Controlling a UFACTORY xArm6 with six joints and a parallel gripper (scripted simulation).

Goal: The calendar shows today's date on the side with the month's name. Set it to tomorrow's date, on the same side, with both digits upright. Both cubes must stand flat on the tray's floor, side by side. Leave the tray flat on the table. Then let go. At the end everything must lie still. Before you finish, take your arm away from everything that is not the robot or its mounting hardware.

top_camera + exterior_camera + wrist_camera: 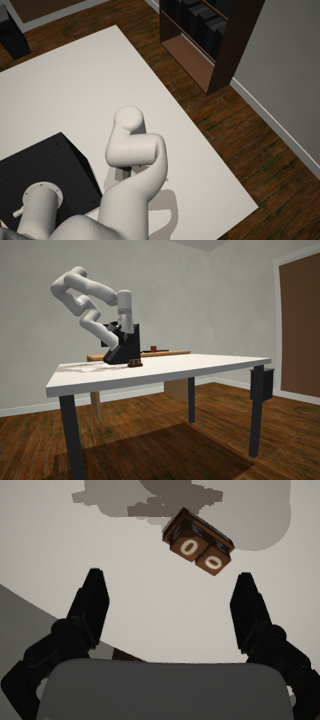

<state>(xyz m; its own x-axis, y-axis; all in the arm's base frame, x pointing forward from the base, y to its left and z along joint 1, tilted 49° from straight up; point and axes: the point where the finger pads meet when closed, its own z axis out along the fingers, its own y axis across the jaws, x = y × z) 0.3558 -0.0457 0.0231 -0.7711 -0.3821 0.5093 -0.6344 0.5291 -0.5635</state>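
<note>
My hand is 4 cm to the right of the brown tray and 12 cm above it.
</note>
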